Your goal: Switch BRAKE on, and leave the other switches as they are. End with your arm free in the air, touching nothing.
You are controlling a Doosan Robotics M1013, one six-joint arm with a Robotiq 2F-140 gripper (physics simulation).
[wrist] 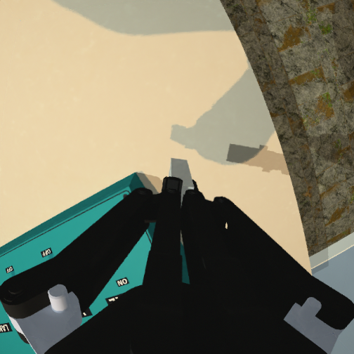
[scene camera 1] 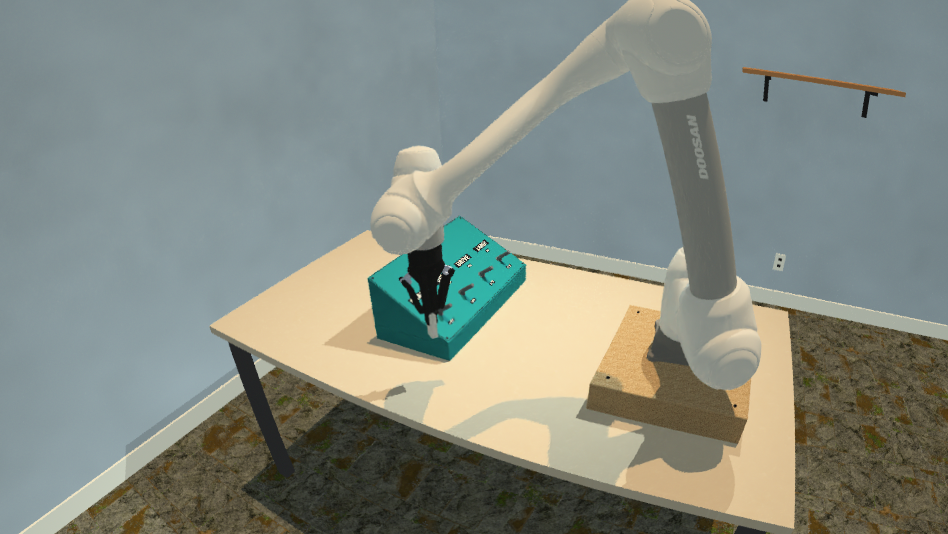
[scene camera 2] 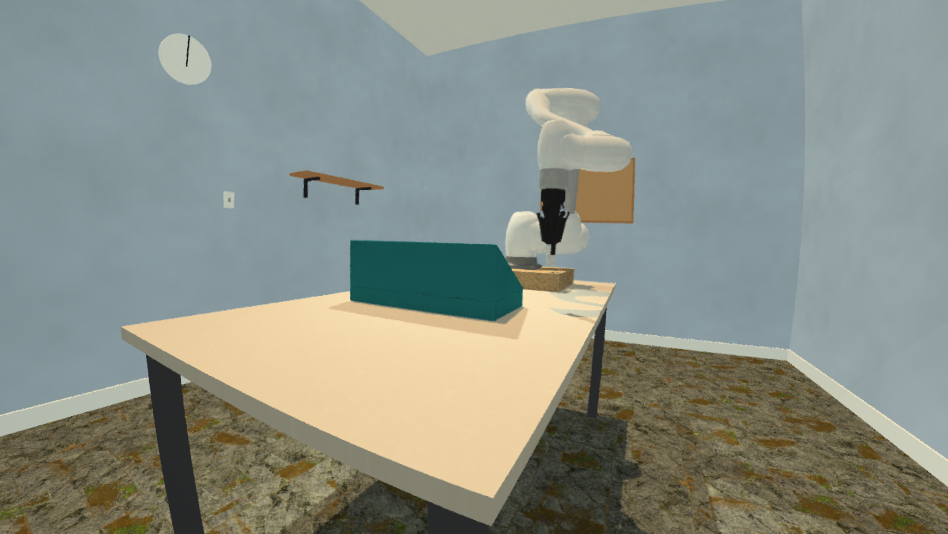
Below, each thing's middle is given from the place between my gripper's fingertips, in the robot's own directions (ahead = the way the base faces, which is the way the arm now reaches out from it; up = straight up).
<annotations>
Now: hand 340 mm to the left of the teal switch box [scene camera 2: 475, 281], 130 mm short of it and 50 mm above it.
</annotations>
